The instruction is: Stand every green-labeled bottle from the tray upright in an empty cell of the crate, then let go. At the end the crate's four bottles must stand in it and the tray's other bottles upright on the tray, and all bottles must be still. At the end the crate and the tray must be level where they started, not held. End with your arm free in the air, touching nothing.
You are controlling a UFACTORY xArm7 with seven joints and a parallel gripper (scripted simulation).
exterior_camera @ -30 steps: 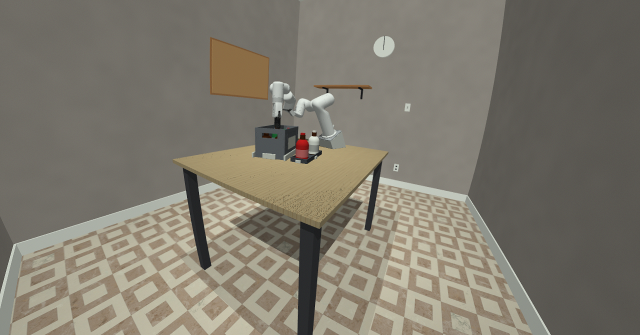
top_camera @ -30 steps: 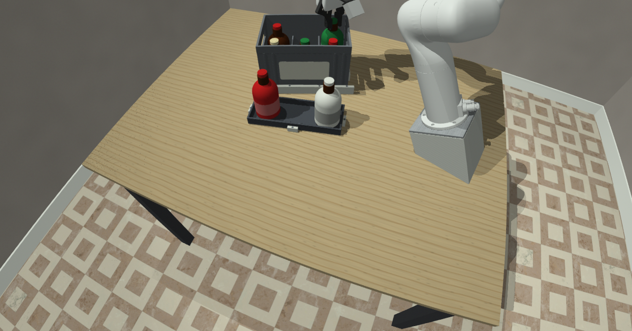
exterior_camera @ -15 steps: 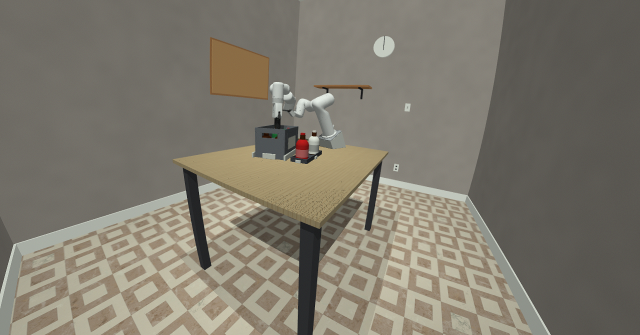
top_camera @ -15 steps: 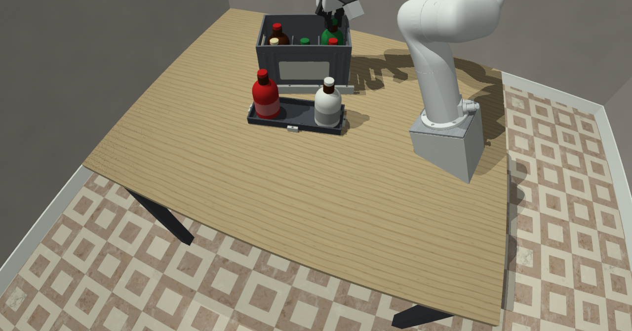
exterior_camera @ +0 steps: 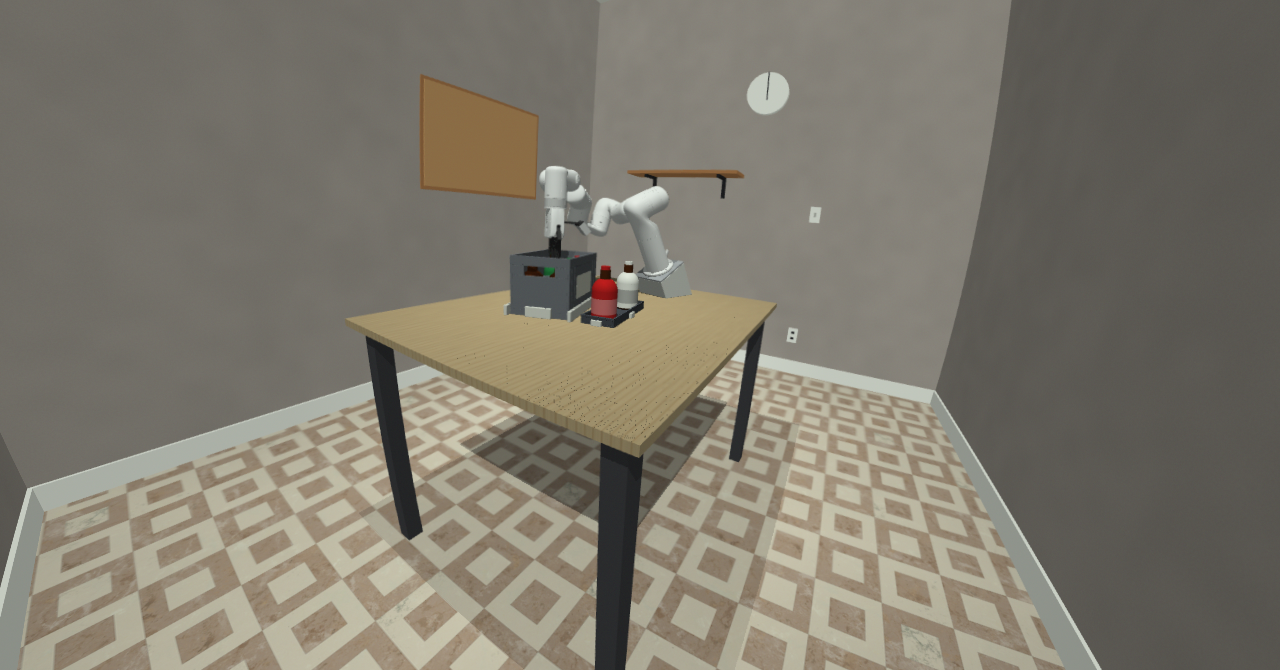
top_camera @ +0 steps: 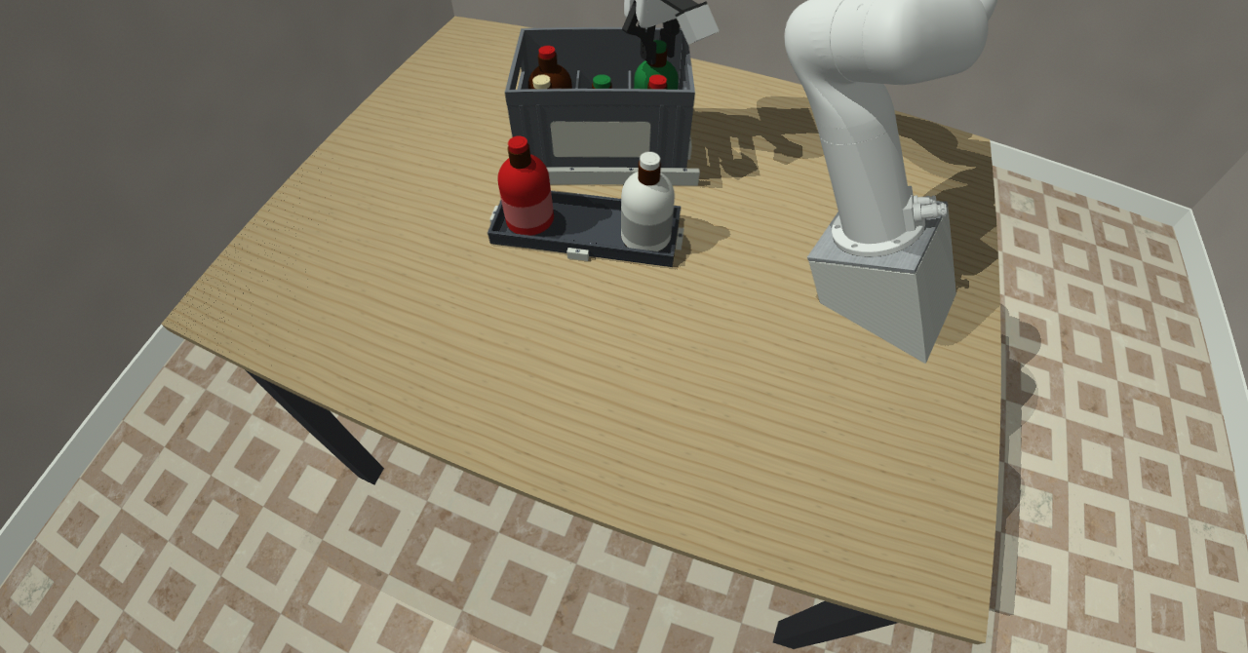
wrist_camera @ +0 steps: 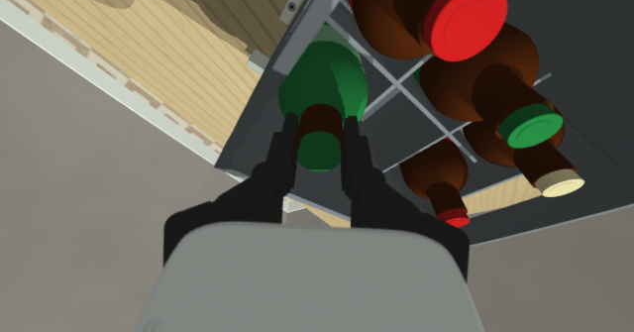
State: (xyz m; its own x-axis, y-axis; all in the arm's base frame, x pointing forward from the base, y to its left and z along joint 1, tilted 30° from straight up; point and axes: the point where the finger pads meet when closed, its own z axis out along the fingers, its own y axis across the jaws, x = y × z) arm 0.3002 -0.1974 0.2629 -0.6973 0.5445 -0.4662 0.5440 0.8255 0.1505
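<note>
The green-labeled bottle lies 7 cm below my hand. The rest, counted from my hand: white bottle 6 cm behind, 26 cm to the left, 8 cm below; then dark tray 4 cm ahead, 27 cm to the left, 16 cm below; then dark grey crate 7 cm ahead, 7 cm to the left, 8 cm below.
</note>
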